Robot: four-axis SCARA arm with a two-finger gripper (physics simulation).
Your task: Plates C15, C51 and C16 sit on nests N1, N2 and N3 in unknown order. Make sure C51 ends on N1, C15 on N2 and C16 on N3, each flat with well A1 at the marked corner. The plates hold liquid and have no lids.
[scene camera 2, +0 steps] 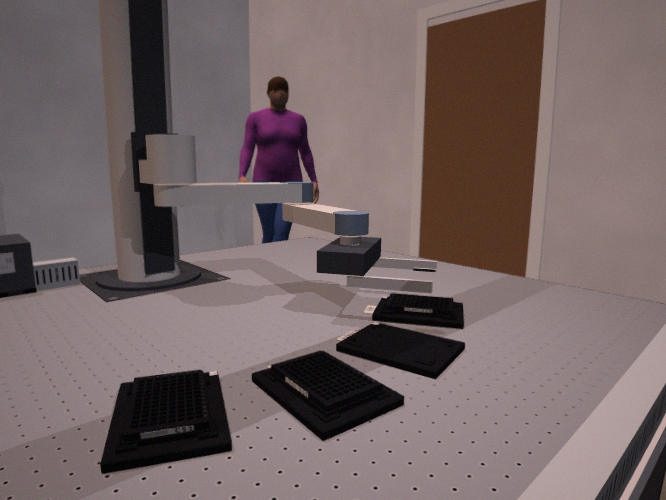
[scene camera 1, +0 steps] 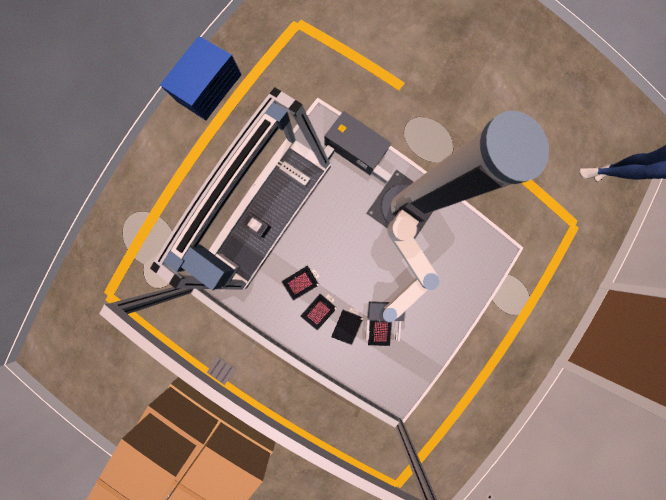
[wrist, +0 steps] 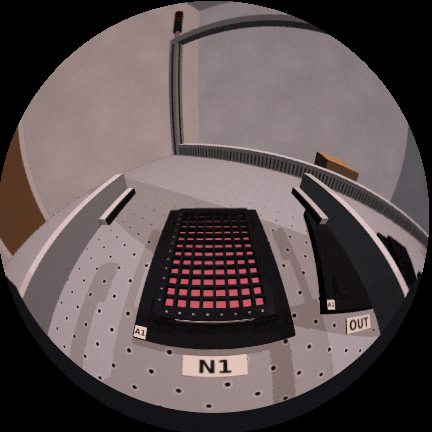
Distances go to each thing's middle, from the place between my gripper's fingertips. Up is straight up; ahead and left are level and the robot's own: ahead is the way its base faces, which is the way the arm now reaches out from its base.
Labels:
I see the nest N1 (scene camera 2: 376,316) 70 mm below my hand, 20 mm behind it and 10 mm to the right of it. The rest, counted from my hand: nest N2 (scene camera 2: 349,419): 350 mm to the right, 80 mm ahead, 70 mm below; then dark deck (scene camera 1: 281,200): 860 mm to the right, 270 mm behind, 60 mm below; then out nest (scene camera 2: 396,347): 170 mm to the right, 70 mm below, 60 mm ahead.

